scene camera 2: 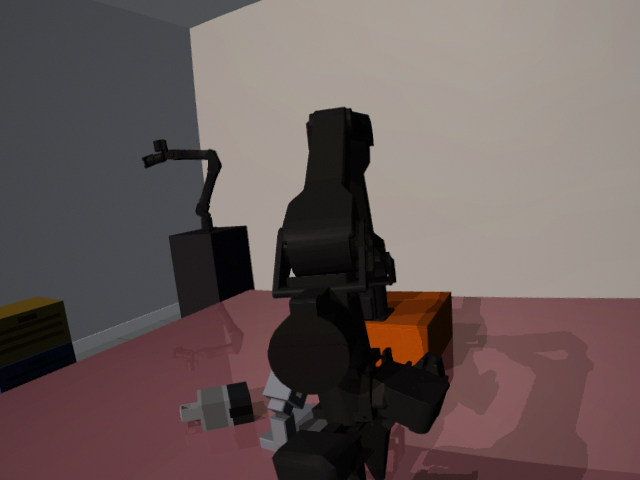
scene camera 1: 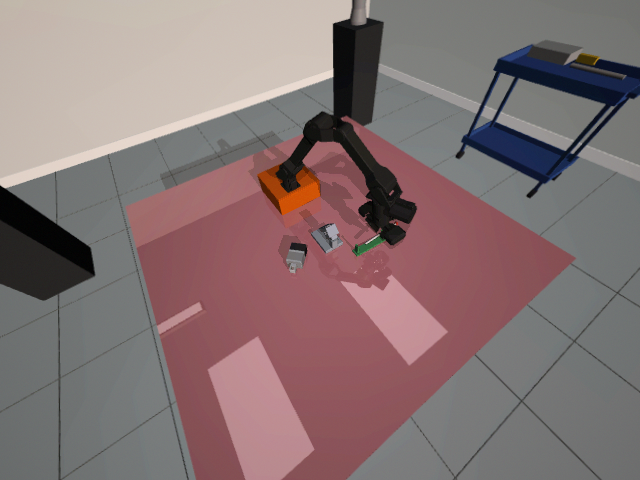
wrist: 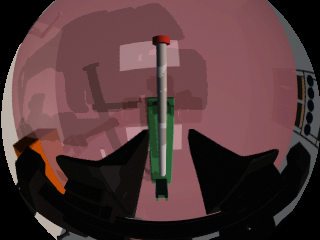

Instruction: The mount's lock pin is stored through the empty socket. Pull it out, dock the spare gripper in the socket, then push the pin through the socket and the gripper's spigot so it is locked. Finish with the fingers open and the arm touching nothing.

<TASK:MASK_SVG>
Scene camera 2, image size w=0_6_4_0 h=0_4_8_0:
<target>gripper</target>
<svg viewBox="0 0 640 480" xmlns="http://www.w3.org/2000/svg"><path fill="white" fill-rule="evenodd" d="M442 357L427 352L415 366L412 366L411 361L407 361L406 364L393 361L390 347L385 348L381 354L380 348L371 348L370 343L368 343L364 348L354 352L342 381L328 392L318 394L319 403L311 409L314 419L327 420L329 424L320 432L300 430L271 457L278 480L367 480L365 462L366 467L373 475L373 479L384 480L387 470L388 444L392 426L399 423L408 427L411 432L422 435L429 432L436 417L439 416L446 392L450 388L449 376L445 374Z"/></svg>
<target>spare gripper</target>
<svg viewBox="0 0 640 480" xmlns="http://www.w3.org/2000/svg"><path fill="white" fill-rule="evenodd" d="M247 382L237 382L225 386L197 390L197 402L180 405L181 421L188 422L200 419L202 431L254 422L251 396Z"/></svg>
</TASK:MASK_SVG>
